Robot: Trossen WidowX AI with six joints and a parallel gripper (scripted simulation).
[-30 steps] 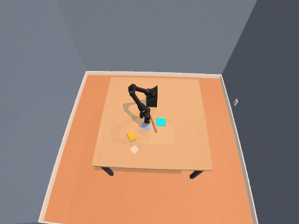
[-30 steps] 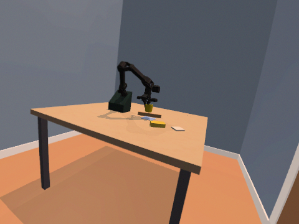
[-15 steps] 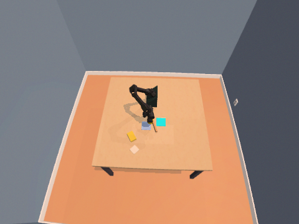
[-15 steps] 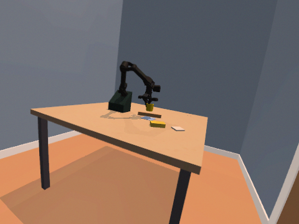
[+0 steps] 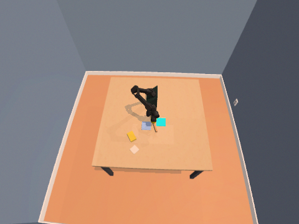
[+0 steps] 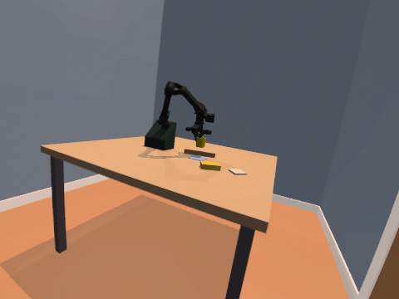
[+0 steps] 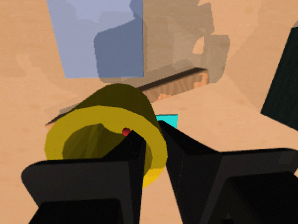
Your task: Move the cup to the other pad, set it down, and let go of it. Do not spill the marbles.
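Now: the cyan pad 10 mm behind my gripper tip, 90 mm to the left of it and 100 mm below it. The rest, counted from my gripper tip: thin wooden bar: 30 mm ahead, 10 mm to the left, 90 mm below; then red marble: 20 mm ahead, 20 mm to the left, 20 mm below; then yellow cup: 20 mm ahead.
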